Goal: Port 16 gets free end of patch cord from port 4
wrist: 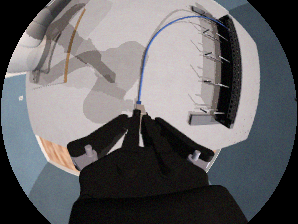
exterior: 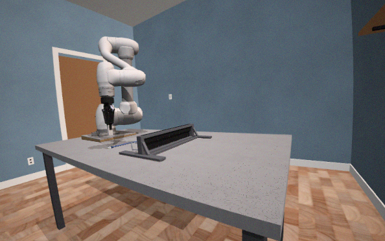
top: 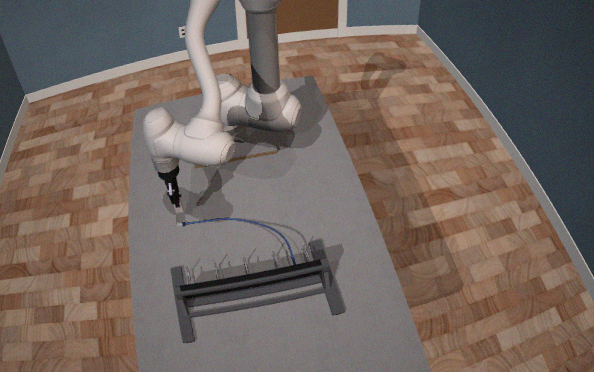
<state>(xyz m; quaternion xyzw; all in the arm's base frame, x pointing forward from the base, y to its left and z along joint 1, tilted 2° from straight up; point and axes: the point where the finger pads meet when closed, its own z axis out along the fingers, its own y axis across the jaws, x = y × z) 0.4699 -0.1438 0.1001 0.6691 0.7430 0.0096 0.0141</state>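
The plug is 20 mm to the right of my hand and 110 mm below it.
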